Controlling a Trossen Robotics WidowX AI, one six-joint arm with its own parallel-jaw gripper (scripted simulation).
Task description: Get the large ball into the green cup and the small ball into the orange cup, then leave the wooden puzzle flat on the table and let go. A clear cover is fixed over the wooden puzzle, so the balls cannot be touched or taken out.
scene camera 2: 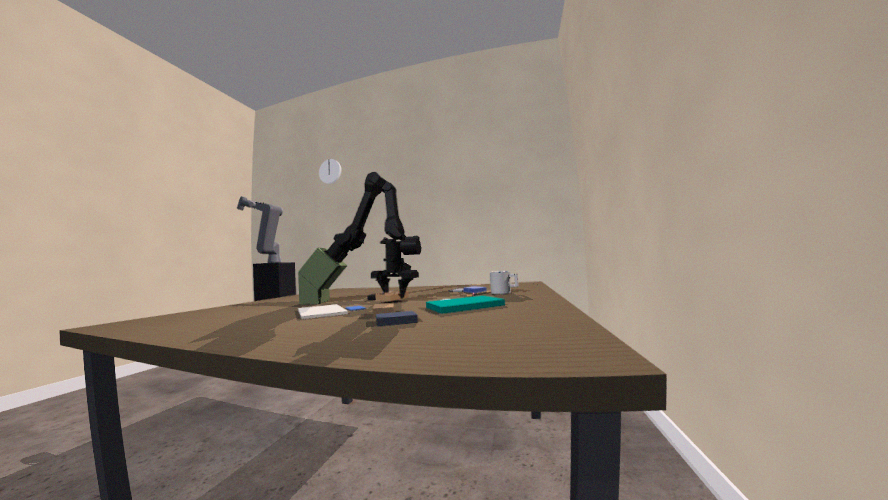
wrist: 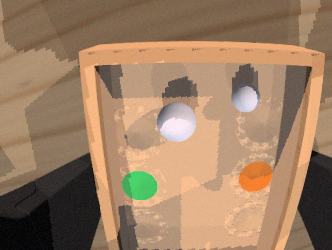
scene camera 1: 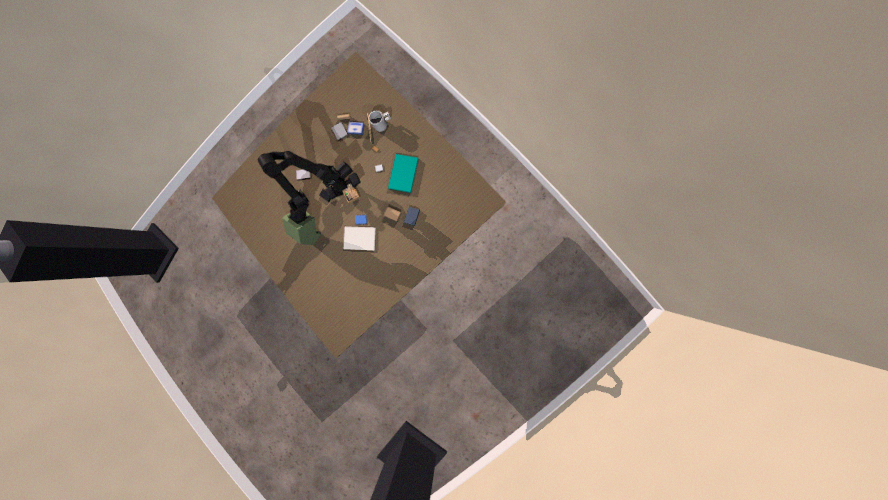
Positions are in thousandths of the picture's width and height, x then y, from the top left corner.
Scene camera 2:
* my gripper: 444, 595
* teal box: 538, 605
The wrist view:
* my gripper: 601, 638
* wooden puzzle: 562, 550
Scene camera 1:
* teal box: 454, 347
